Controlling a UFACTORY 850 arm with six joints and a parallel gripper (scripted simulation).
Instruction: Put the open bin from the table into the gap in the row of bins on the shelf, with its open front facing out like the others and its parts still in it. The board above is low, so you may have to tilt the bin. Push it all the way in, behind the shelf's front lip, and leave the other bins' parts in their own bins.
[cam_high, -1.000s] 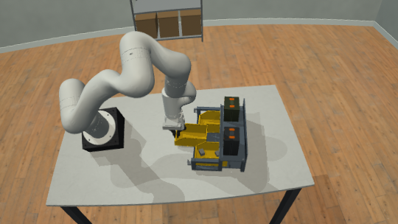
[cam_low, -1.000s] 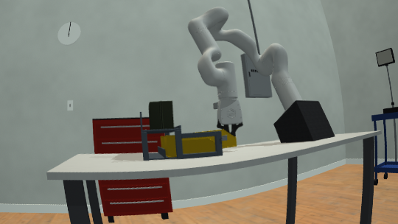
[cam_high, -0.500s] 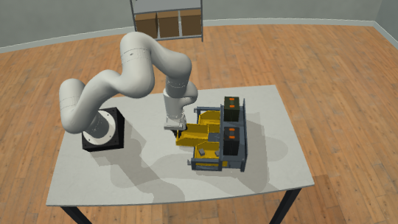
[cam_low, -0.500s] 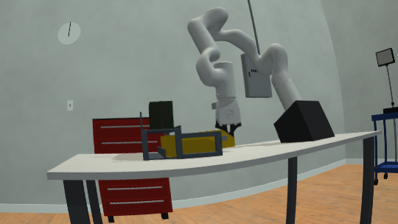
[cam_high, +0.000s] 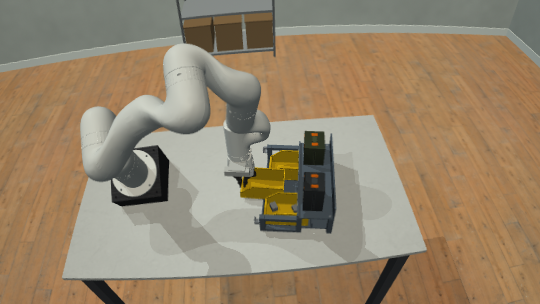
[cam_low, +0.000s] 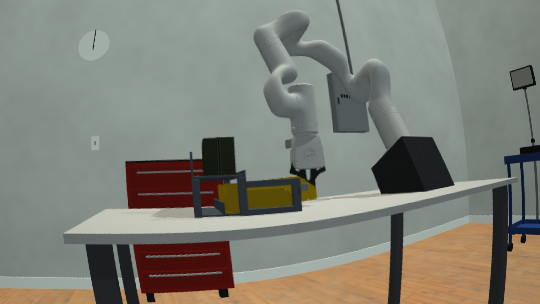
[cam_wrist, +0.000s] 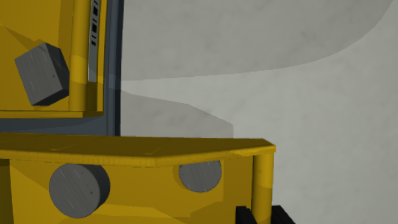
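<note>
My hand is 200 mm short of the grey shelf, 60 mm to the left of it and 10 mm below it.
</note>
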